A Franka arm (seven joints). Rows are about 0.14 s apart.
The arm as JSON. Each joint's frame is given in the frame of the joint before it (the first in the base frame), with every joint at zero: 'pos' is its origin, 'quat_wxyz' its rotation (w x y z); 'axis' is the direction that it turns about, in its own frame. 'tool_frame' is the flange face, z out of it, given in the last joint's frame.
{
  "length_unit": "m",
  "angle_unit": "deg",
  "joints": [
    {
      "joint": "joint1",
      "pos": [
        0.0,
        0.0,
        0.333
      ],
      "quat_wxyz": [
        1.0,
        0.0,
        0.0,
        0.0
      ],
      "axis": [
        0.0,
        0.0,
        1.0
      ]
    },
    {
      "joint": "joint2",
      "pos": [
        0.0,
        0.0,
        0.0
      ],
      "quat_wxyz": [
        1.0,
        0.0,
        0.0,
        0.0
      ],
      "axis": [
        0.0,
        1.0,
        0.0
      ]
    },
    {
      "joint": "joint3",
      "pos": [
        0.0,
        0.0,
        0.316
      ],
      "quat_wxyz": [
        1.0,
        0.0,
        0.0,
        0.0
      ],
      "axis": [
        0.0,
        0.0,
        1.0
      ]
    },
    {
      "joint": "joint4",
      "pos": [
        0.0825,
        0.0,
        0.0
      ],
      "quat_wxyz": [
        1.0,
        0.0,
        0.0,
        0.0
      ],
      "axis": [
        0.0,
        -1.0,
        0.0
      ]
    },
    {
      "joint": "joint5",
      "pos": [
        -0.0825,
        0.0,
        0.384
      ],
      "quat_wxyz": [
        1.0,
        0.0,
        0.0,
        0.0
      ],
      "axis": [
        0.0,
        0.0,
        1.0
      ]
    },
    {
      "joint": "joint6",
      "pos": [
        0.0,
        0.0,
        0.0
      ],
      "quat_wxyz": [
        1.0,
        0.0,
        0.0,
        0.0
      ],
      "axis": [
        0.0,
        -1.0,
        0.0
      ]
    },
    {
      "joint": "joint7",
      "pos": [
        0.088,
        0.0,
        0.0
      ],
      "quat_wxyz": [
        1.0,
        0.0,
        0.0,
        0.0
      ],
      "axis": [
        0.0,
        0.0,
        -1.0
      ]
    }
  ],
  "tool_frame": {
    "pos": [
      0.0,
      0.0,
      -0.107
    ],
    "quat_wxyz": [
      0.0,
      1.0,
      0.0,
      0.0
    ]
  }
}
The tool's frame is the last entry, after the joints.
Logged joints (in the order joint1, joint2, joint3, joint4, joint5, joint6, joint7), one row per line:
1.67, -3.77, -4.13, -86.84, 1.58, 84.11, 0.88
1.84, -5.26, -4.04, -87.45, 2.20, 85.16, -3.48
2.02, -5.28, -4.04, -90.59, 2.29, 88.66, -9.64
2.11, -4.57, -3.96, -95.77, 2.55, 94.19, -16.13
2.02, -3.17, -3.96, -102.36, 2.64, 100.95, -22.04
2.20, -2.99, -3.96, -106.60, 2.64, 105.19, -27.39
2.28, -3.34, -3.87, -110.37, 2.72, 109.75, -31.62
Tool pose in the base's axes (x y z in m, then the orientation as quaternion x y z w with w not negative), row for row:
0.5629, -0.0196, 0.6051, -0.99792, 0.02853, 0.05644, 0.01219
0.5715, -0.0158, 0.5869, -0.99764, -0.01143, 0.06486, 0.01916
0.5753, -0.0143, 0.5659, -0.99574, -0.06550, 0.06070, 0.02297
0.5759, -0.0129, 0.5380, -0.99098, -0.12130, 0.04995, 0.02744
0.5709, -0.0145, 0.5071, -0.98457, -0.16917, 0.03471, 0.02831
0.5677, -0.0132, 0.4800, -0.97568, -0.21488, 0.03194, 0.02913
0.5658, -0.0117, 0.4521, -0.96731, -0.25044, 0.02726, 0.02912
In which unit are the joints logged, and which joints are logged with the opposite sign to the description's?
The joints are logged in degrees. Opposite sign: joint2.
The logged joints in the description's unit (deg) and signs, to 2 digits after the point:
1.67, 3.77, -4.13, -86.84, 1.58, 84.11, 0.88
1.84, 5.26, -4.04, -87.45, 2.20, 85.16, -3.48
2.02, 5.28, -4.04, -90.59, 2.29, 88.66, -9.64
2.11, 4.57, -3.96, -95.77, 2.55, 94.19, -16.13
2.02, 3.17, -3.96, -102.36, 2.64, 100.95, -22.04
2.20, 2.99, -3.96, -106.60, 2.64, 105.19, -27.39
2.28, 3.34, -3.87, -110.37, 2.72, 109.75, -31.62

